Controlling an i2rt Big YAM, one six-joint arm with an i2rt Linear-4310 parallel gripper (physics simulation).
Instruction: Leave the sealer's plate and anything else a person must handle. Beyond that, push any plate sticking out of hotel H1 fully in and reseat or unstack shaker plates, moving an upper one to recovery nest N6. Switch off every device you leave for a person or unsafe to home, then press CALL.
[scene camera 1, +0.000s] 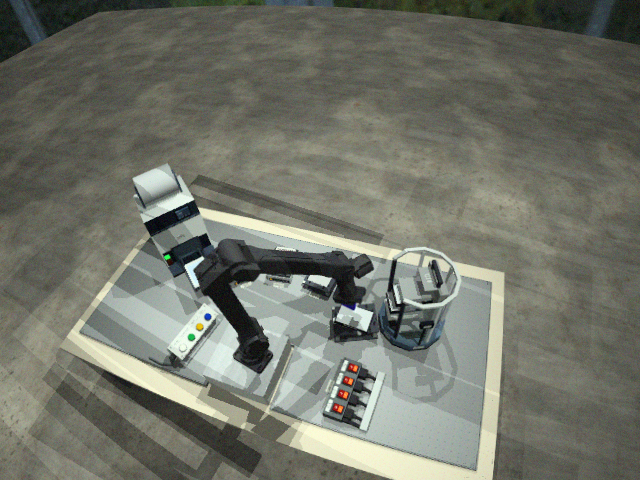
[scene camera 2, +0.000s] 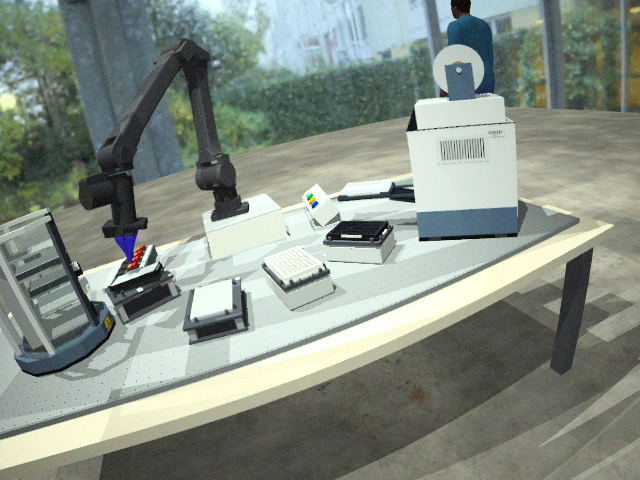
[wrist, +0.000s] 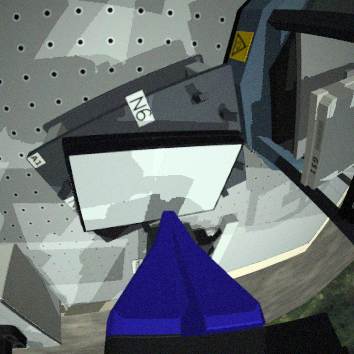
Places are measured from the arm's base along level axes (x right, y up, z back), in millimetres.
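Pixels of known places: gripper, fingertip midpoint: (scene camera 1: 354, 309) (scene camera 2: 131, 261) (wrist: 167, 217); arm's base, origin of the base link: (scene camera 1: 253, 356) (scene camera 2: 230, 213).
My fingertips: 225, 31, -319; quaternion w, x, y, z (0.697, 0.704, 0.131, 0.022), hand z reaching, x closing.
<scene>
Ahead of a thing's pixels: the offset from my fingertips to its top centre, as dx, dy, dz. "spot": to the spot under its first point.
My gripper (scene camera 1: 348, 305) (scene camera 2: 130, 258) (wrist: 167, 217) is shut and empty. Its blue tips are low at the edge of a white-topped plate @(+5, -28, +7) (scene camera 1: 356, 318) (wrist: 155, 185); contact cannot be told. That plate lies skewed and looks tilted on dark nest N6 @(+7, -42, +5) (scene camera 2: 147, 302) (wrist: 170, 102). The hotel-like tower (scene camera 1: 453, 302) (scene camera 2: 66, 258) beside it holds several plates, one marked G51 @(spot: +94, -2, -70) (wrist: 320, 135). In scene camera 2, a white well plate @(-386, -49, -99) (scene camera 2: 294, 265) and a black plate @(-553, -49, +0) (scene camera 2: 369, 227) sit on white bases. The sealer @(-857, +338, +30) (scene camera 1: 180, 233) (scene camera 2: 465, 180) has a plate @(-623, +7, +148) (scene camera 2: 368, 189) out front. Rocker switches @(spot: +100, -68, +274) (scene camera 1: 342, 394) show orange-red. The button box @(-507, -34, +349) (scene camera 1: 179, 335) (scene camera 2: 323, 209) has coloured buttons.
Another nest with a white-topped plate @(spot: -192, -71, -90) (scene camera 1: 321, 281) (scene camera 2: 212, 298) stands between N6 and the white well plate. The arm's base block (scene camera 2: 248, 232) stands near the button box. The tower's side stands close to N6. A person (scene camera 2: 473, 46) stands behind the sealer.
</scene>
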